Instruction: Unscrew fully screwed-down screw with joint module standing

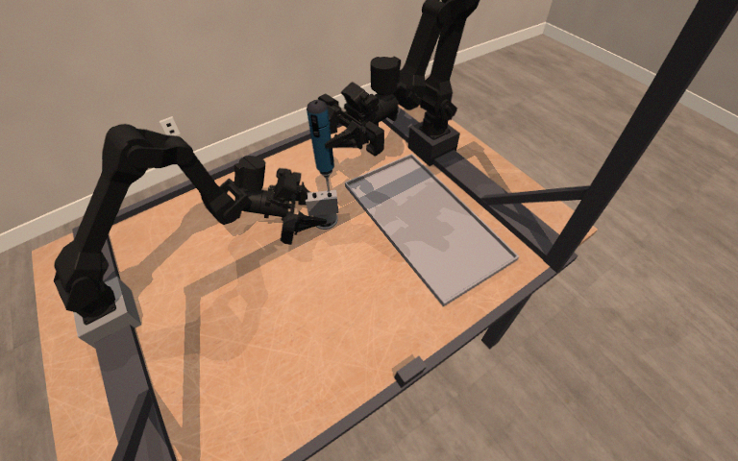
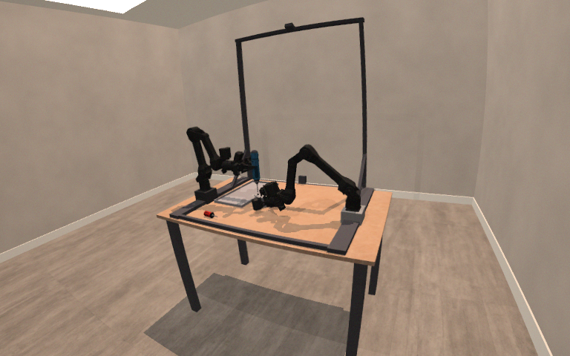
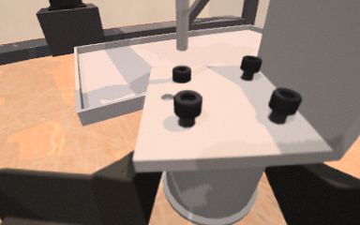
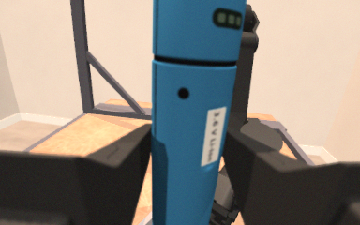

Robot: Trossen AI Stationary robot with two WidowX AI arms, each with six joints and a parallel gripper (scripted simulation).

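Now: left hand 30 mm below the grey L-shaped bracket, 20 mm to the left of it and 20 mm past it. The rest, counted from my left hand: shallow grey tray: 220 mm to the right, 170 mm behind, 30 mm below; screwdriver bit: 60 mm above, 50 mm to the right, 10 mm behind; screw: 50 mm to the right, 30 mm above, 10 mm behind.
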